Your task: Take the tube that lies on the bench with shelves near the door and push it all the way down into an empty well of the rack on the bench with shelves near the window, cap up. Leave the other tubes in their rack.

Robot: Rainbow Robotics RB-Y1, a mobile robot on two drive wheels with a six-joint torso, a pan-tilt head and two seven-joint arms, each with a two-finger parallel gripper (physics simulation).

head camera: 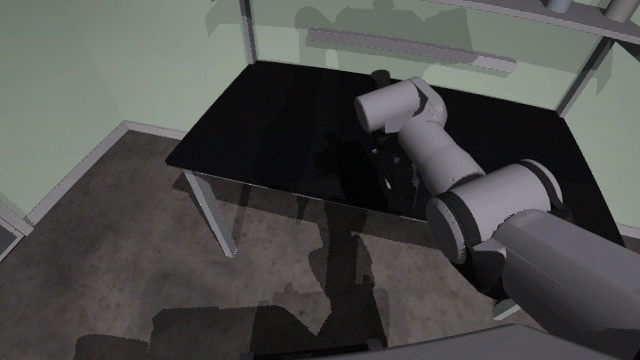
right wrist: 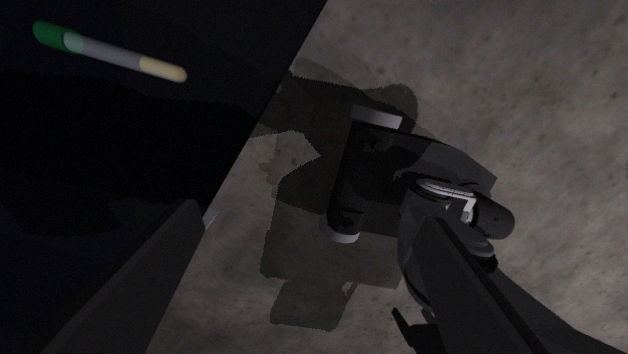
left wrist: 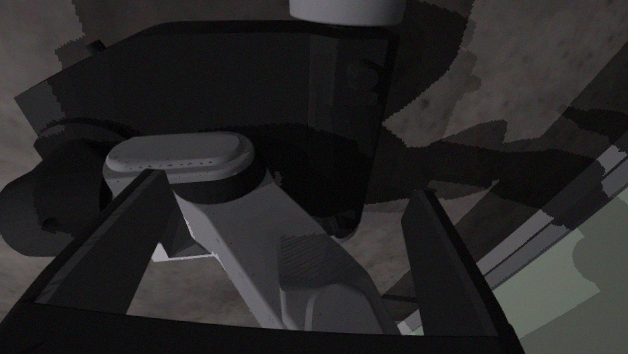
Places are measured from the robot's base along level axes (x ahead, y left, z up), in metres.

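Pixels of known places: left gripper, fingertip midpoint: (right wrist: 408,309) (left wrist: 289,196); right gripper, fingertip midpoint: (head camera: 399,192) (right wrist: 310,222).
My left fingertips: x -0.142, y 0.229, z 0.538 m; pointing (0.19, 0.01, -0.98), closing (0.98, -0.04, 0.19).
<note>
Ahead of a thing's pixels: the offset from my left fingertips to its top centre. "*": to the spot under its first point. Level surfaces: height alone.
The tube @[dx +0.592, dy -0.512, dz +0.243 m] (right wrist: 110,52) (head camera: 387,184) lies flat on the black bench top @[dz +0.224 m] (right wrist: 240,30) (head camera: 235,120). In the right wrist view it is at the upper left, green cap to the left and tan end to the right. In the head view a small tan part of it shows beside the dark right hand, which hides the rest. My right gripper (right wrist: 310,222) is open and empty, its fingers above the bench's edge and the floor, and the tube lies outside the gap between them. My left gripper (left wrist: 289,196) is open and empty, away from the bench. The rack does not show.
In the head view, a shelf @[dz +0.681 m] (head camera: 580,22) with a grey-blue cup @[* dx +0.819, dy -1.063, dz +0.702 m] (head camera: 559,5) and a bottle (head camera: 620,11) crosses the top right. A shelf post (head camera: 248,35) rises at the bench's back left. A rail (head camera: 410,46) runs along the wall. My right arm spans the bench's right part.
</note>
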